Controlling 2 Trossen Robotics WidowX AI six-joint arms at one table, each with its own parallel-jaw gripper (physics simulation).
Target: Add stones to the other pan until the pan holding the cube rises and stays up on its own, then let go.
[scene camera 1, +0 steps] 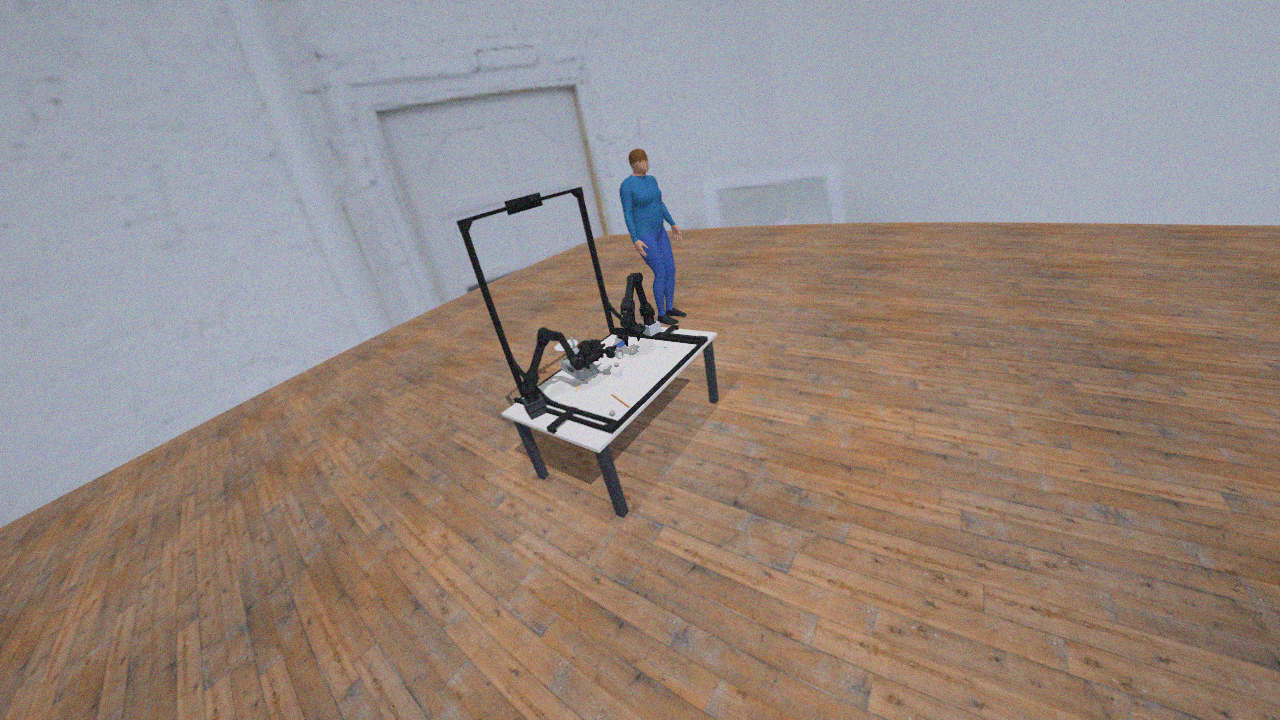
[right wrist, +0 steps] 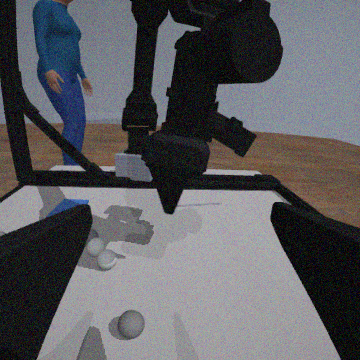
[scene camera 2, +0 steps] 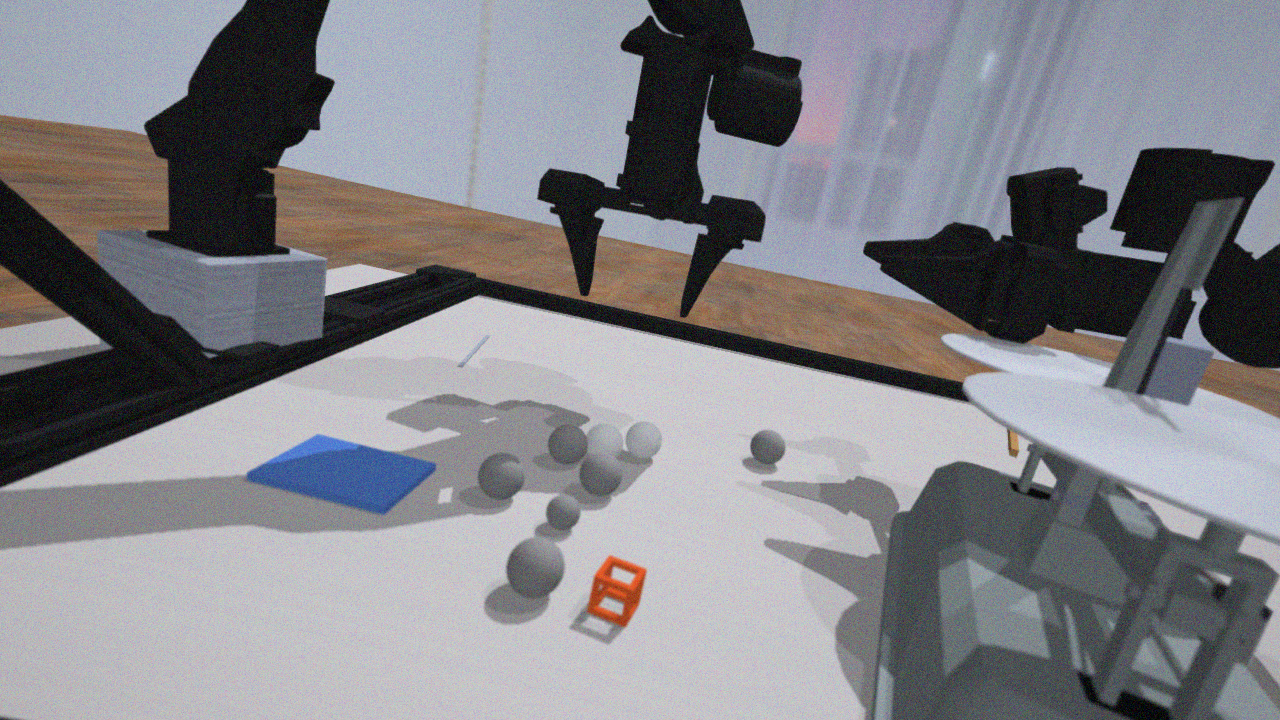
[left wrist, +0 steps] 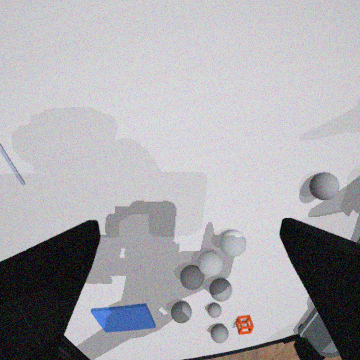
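Pixels of known places: left gripper, fingertip midpoint: (scene camera 1: 633,343) (right wrist: 173,198) (scene camera 2: 632,306) (left wrist: 191,228); right gripper, fingertip midpoint: (scene camera 1: 610,344) (right wrist: 182,212) (scene camera 2: 872,255); left arm's base, origin of the base link: (scene camera 1: 649,323) (right wrist: 138,151) (scene camera 2: 221,245); right arm's base, origin of the base link: (scene camera 1: 532,399).
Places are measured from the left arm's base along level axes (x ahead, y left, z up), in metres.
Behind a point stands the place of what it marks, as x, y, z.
Several grey stones lie on the table, among them a lone stone (scene camera 2: 767,445) {0.423, 0.128, -0.068} (left wrist: 324,186) {0.413, 0.145, -0.064} (right wrist: 131,324) {0.429, 0.145, -0.063}, a large stone (scene camera 2: 534,567) {0.359, -0.128, -0.066} (left wrist: 219,333) {0.352, -0.105, -0.067} and a pale stone (scene camera 2: 643,439) {0.342, 0.061, -0.068} (left wrist: 233,243) {0.335, 0.081, -0.064} (right wrist: 106,260) {0.349, 0.079, -0.067}. The balance's near white pan (scene camera 2: 1047,416) {0.527, -0.143, 0.068} and far white pan (scene camera 2: 984,349) {0.534, 0.056, 0.056} show at the right of scene camera 2. A blue-grey cube (scene camera 2: 1186,371) {0.605, 0.003, 0.075} shows behind the post; which pan bears it, I cannot tell. My left gripper (scene camera 2: 635,304) {0.279, 0.156, 0.006} (left wrist: 191,228) {0.279, 0.156, 0.006} is open and empty above the table beyond the stones. My right gripper (right wrist: 182,212) {0.457, 0.190, 0.089} is open and empty; in scene camera 2 it points left above the pans.
An orange wire cube (scene camera 2: 631,607) {0.402, -0.102, -0.085} lies beside the large stone. A blue tile (scene camera 2: 341,474) {0.214, -0.094, -0.083} (left wrist: 125,317) {0.214, -0.078, -0.083} and a thin rod (scene camera 2: 474,350) {0.111, 0.182, -0.086} (left wrist: 12,165) {0.125, 0.150, -0.086} lie farther left. A grey-green tray (scene camera 2: 926,537) {0.528, -0.007, -0.041} surrounds the balance's base. A person (scene camera 1: 648,223) (right wrist: 60,65) stands beyond the table.
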